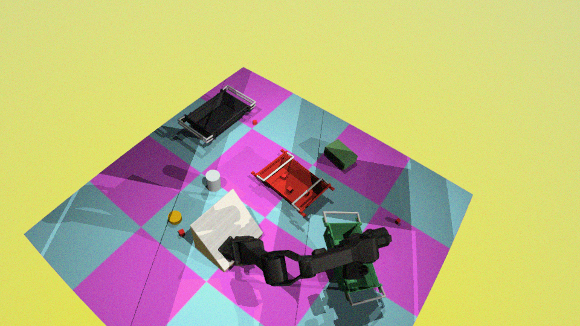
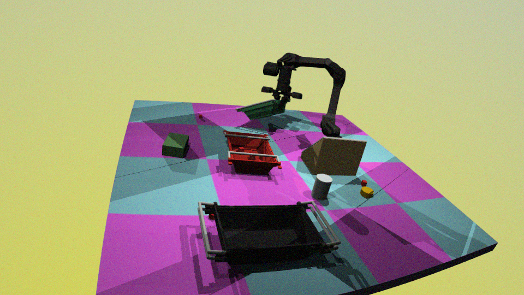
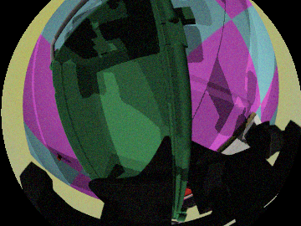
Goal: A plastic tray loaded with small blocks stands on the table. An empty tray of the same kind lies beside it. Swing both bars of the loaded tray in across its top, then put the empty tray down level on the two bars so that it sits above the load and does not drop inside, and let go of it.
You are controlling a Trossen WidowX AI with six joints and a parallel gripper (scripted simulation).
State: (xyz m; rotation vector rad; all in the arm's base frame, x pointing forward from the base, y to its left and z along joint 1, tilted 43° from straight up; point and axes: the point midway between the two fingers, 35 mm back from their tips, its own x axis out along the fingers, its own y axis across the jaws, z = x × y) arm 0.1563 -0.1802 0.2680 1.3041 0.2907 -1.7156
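Right now my gripper tip is 5 cm to the left of the green tray, 5 cm short of it and 1 cm below it. From my gripper tip the other things lie so: green block: 48 cm ahead, 24 cm to the left, 8 cm below; grey cylinder: 55 cm to the left, 7 cm below, 3 cm ahead; yellow disc: 56 cm to the left, 17 cm behind, 9 cm below.
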